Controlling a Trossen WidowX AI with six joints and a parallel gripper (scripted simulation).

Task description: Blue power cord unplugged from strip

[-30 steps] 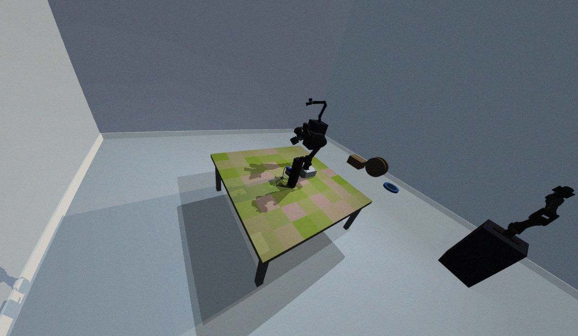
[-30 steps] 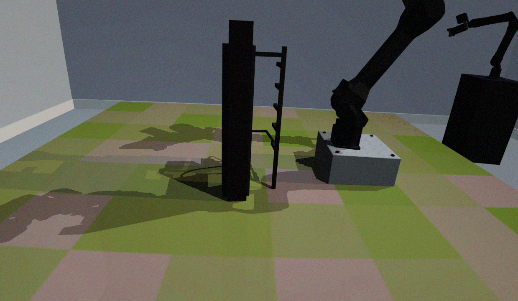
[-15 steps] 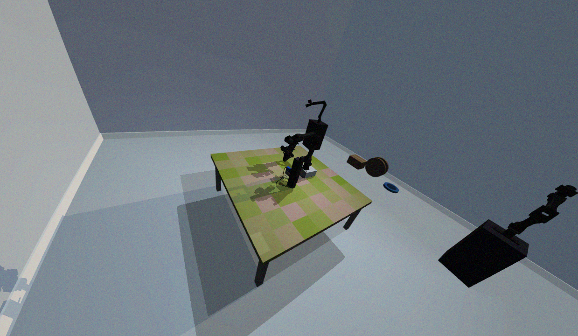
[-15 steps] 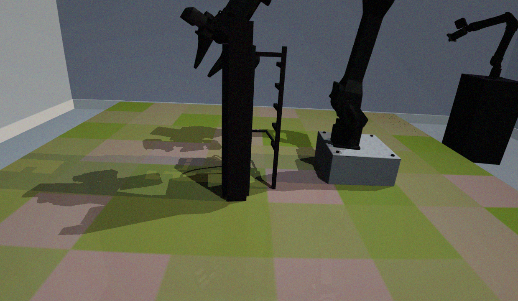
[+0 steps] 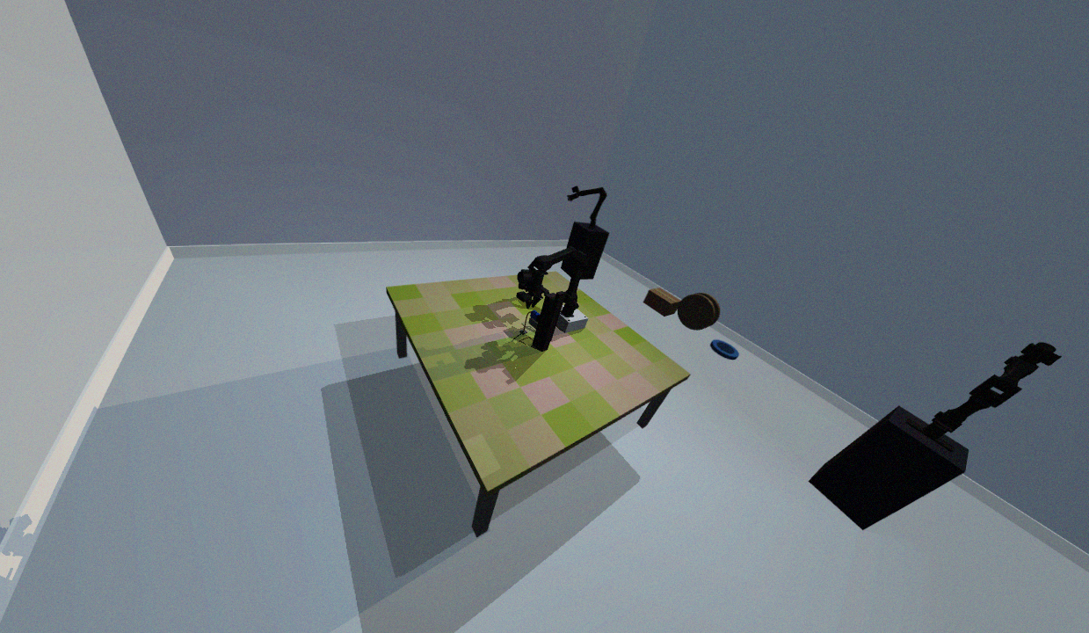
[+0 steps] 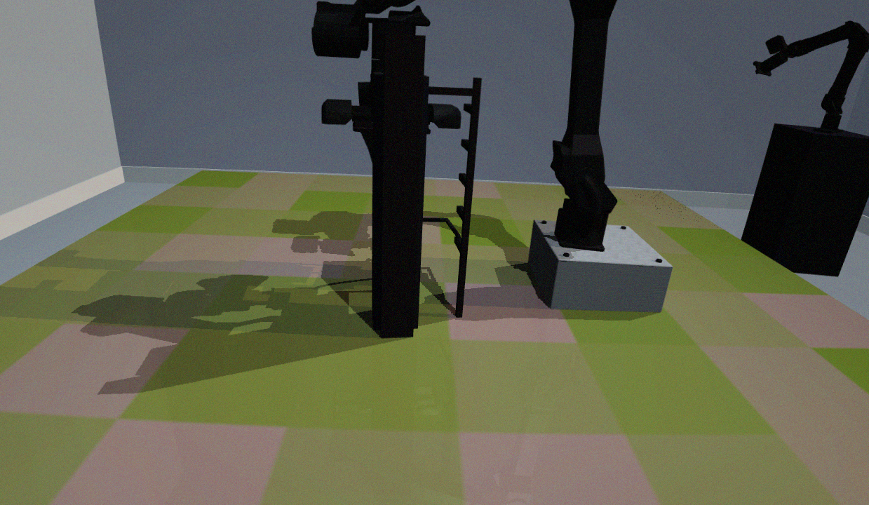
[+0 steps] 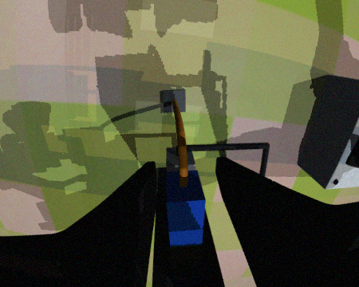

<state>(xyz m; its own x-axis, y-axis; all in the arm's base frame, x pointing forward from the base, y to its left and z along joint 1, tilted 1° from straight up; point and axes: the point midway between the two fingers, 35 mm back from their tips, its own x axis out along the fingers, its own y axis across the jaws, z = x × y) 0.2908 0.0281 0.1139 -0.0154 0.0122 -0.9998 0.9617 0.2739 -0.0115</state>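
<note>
Now: gripper tip 2 cm past the blue plug, 6 cm to the right of it and 1 cm above it.
</note>
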